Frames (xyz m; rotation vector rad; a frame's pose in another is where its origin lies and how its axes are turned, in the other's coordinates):
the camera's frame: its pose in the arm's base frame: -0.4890 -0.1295 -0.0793 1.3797 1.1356 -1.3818
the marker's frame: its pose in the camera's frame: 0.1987 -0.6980 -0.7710 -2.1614 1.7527 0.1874
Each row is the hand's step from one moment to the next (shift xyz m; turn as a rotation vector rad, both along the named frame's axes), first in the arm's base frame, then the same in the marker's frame.
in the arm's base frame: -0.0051 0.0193 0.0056 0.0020 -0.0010 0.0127
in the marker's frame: 0.0132 0.0097 0.0127 -0.0046 0.0120 -0.0011
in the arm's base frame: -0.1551 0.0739 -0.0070 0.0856 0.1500 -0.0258
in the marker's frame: 0.1689 0.0232 -0.0222 0.0118 -0.0054 0.1741
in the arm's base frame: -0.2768 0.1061 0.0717 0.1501 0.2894 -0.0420
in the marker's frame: 0.2721 0.1187 -0.0700 0.0337 -0.0012 0.3270
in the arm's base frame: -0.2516 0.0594 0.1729 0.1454 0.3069 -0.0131
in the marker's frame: 0.2076 0.2060 -0.1058 0.0413 0.0308 0.3359
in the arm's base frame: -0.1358 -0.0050 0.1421 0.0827 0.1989 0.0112
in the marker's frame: 0.0835 0.1517 -0.0931 0.0326 0.0404 0.2094
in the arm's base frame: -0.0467 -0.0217 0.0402 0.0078 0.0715 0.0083
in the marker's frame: 0.0199 0.0399 -0.0477 0.0292 0.0209 0.0629
